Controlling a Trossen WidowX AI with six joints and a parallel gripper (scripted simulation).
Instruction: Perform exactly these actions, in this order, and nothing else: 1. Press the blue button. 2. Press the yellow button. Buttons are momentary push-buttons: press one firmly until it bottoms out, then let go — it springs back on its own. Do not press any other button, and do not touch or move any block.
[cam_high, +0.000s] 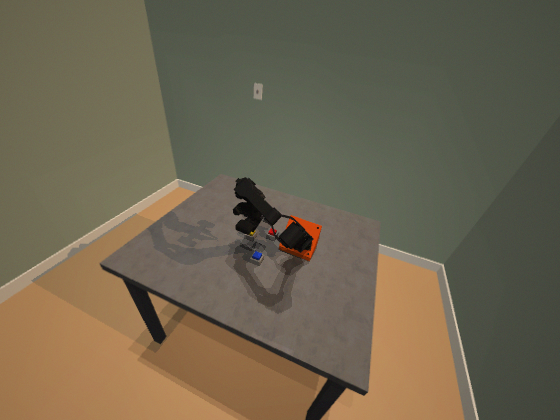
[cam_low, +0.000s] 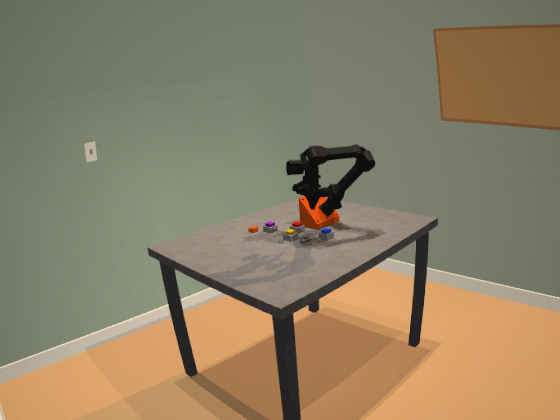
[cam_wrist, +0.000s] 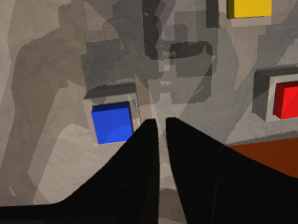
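The yellow button is 10 cm to the right of my gripper tip, 10 cm below it and 4 cm ahead of it. Also, from my gripper tip: purple button: 25 cm to the right, 10 cm below, 1 cm behind; blue button: 10 cm below, 4 cm to the left, 4 cm behind; red button: 13 cm to the right, 10 cm below, 6 cm behind.
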